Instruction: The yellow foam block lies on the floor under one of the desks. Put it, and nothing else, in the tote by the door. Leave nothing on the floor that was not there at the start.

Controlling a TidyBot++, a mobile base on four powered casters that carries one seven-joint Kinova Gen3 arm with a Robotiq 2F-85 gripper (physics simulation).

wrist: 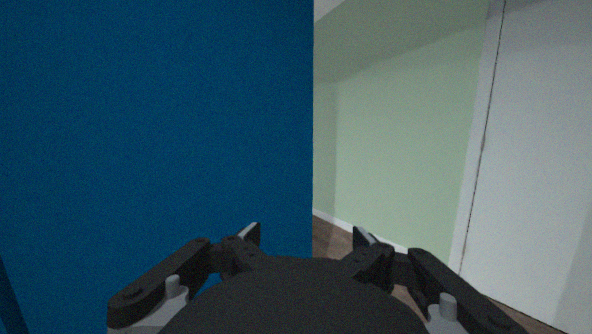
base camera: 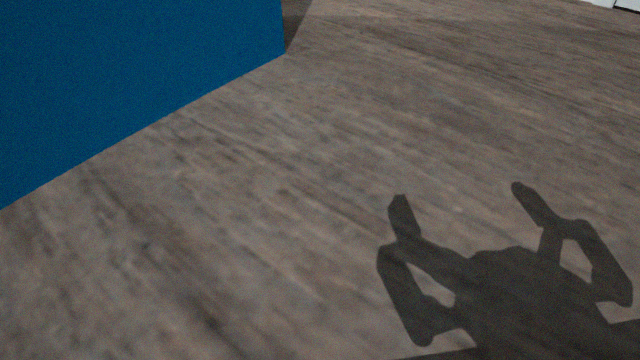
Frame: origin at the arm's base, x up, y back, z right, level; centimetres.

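Seen in the pictures: gripper, fingertip midpoint: (wrist: 305, 234).
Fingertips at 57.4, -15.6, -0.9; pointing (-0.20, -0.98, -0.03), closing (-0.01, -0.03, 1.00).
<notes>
A point is followed by its place in that frame, as x, y, z.
My gripper (wrist: 305, 234) @(57.4, -15.6, -0.9) is open, with no object between its fingers, in the lower middle of the wrist view. Its fingers stand wide apart in front of a blue panel and a strip of floor. In the base camera view the gripper itself does not show; its shadow, with two spread fingers, falls on the floor at the lower right. The yellow foam block and the tote do not show in either view. A white door (wrist: 540, 150) @(59.2, -101.5, 121.5) shows at the right of the wrist view.
A large blue panel (base camera: 125, 65) @(-28.3, -64.1, -25.4) (wrist: 155, 125) @(70.5, -44.4, -44.7) stands on the wood floor (base camera: 300, 200) @(-39.6, -43.2, 0.1) at the left, its edge near the middle of the wrist view. Beyond it are a pale green wall (wrist: 400, 150) @(55.8, -151.1, 73.6) and a white baseboard. The door's foot shows at the base view's top right.
</notes>
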